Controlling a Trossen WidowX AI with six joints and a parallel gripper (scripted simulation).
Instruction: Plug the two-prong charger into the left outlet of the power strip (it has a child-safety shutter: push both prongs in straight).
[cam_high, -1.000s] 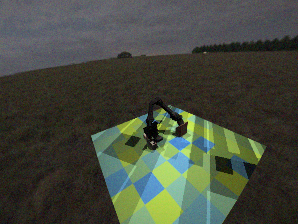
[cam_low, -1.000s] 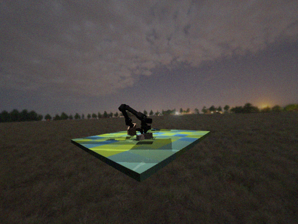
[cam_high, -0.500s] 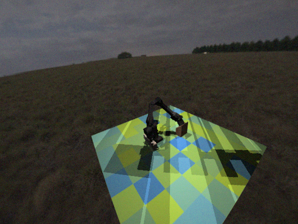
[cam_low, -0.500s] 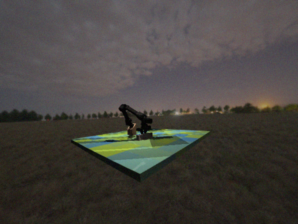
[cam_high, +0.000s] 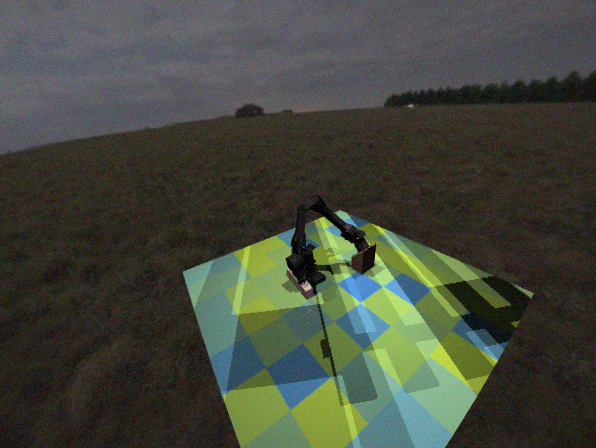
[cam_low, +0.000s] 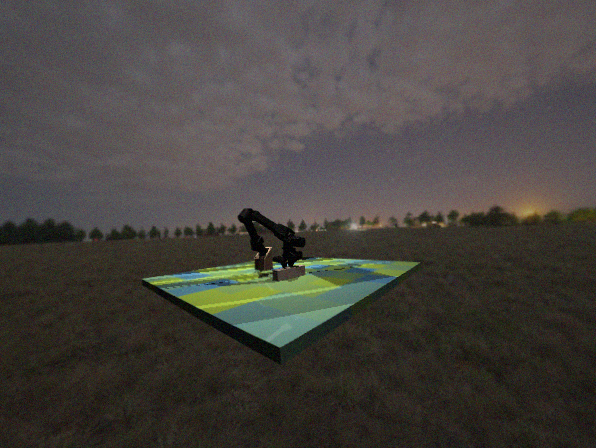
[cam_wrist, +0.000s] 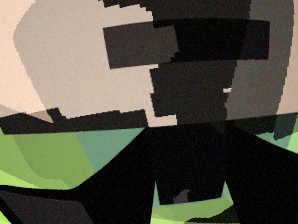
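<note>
Right now the black two-prong charger is 2 cm ahead of my gripper tip and 1 cm above it.
</note>
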